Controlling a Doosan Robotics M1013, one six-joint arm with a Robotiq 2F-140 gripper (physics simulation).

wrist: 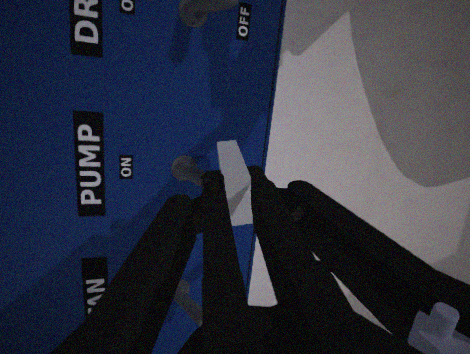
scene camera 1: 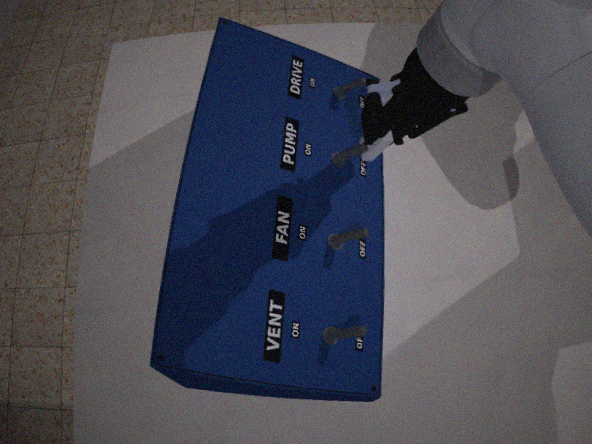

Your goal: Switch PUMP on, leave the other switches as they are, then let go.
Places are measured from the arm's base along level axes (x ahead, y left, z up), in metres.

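Where they show: gripper, fingertip midpoint: [wrist: 227,158] [scene camera 1: 365,150].
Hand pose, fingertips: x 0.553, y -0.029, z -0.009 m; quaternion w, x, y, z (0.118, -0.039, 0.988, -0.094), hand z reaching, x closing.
Each offset is from my fingertips to the top centre of the thing. "spot": to the spot under its first point. Level surfaces: height alone.
A blue switch panel {spot: 0.173 m ahead, 0.042 m right, 0.060 m up} [scene camera 1: 235,100] [wrist: 40,90] carries four grey levers. The PUMP lever {0.021 m ahead, 0.012 m left, 0.032 m up} [scene camera 1: 346,155] [wrist: 186,168] leans to its OFF side; its outer end is partly hidden by the gripper in the wrist view. The DRIVE lever {0.010 m ahead, 0.108 m right, 0.031 m up} [scene camera 1: 350,88] [wrist: 192,14], FAN lever {0.031 m ahead, 0.131 m left, 0.031 m up} [scene camera 1: 350,237] [wrist: 188,300] and VENT lever {spot: 0.045 m ahead, 0.253 m left, 0.017 m up} [scene camera 1: 345,333] also lean to OFF. My gripper [scene camera 1: 376,149] [wrist: 227,158] is shut with nothing between its fingers. Its tips are at the outer end of the PUMP lever, on the OFF side, near the panel's right edge. Whether they touch the lever is unclear.
The panel lies on a pale surface {0.099 m down} [scene camera 1: 440,280] [wrist: 310,125]. The arm [scene camera 1: 530,65] reaches in from the upper right. The DRIVE lever is close to the gripper body in the scene view. The arm's shadow crosses the panel between PUMP and VENT.
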